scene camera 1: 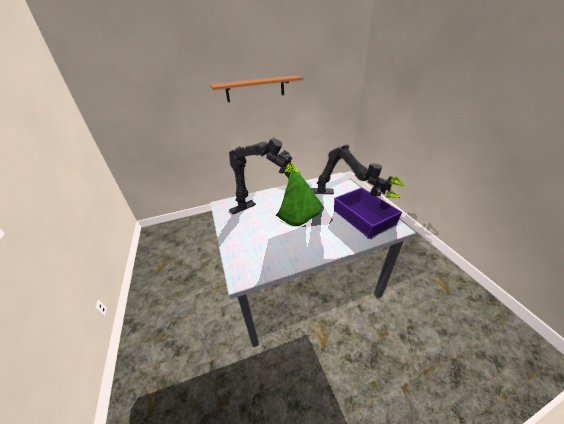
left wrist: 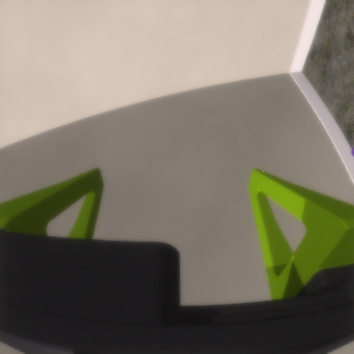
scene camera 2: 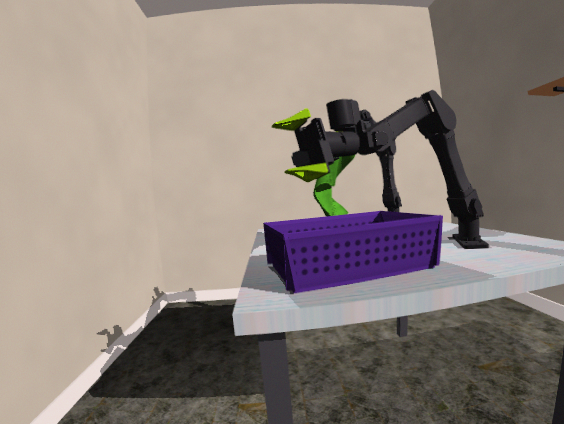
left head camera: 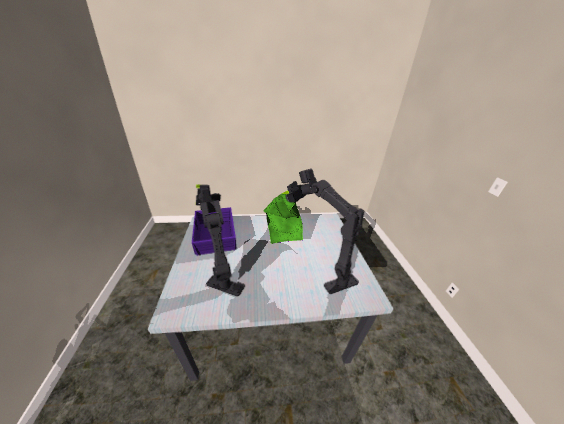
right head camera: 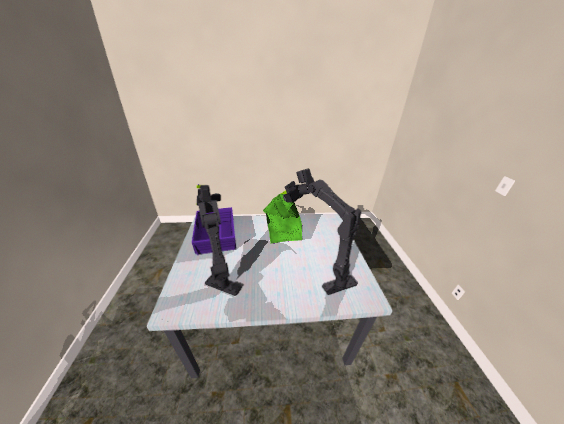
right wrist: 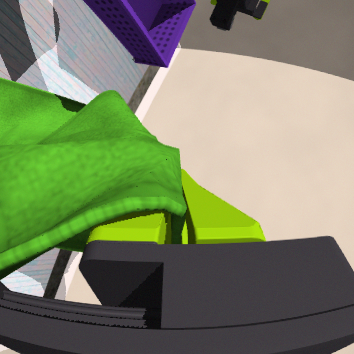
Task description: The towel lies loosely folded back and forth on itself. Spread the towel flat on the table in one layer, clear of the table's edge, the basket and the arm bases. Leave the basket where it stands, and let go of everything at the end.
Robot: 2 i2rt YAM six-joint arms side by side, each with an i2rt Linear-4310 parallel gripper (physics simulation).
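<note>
The green towel [left head camera: 285, 225] [right head camera: 285, 225] [scene camera 1: 298, 202] [scene camera 2: 330, 200] [right wrist: 90, 165] hangs in folds from my right gripper [scene camera 1: 291, 169] [right wrist: 175, 177], its lower part at the table in the head views. My right gripper is shut on the towel's upper edge and holds it well above the table. My left gripper [scene camera 1: 396, 188] [scene camera 2: 280, 149] [left wrist: 175, 176] is open and empty, high above the basket's far side, away from the towel. The purple basket [left head camera: 232, 237] [right head camera: 232, 237] [scene camera 1: 352, 214] [scene camera 2: 360, 255] [right wrist: 162, 57] stands upright on the table.
The table [left head camera: 300, 300] [right head camera: 300, 300] [scene camera 1: 250, 255] [scene camera 2: 500, 270] carries both arms. The left arm's base [left head camera: 225, 286] and right arm's base [left head camera: 341, 284] stand near its front in the left head view. An orange shelf [scene camera 1: 257, 82] is on the wall.
</note>
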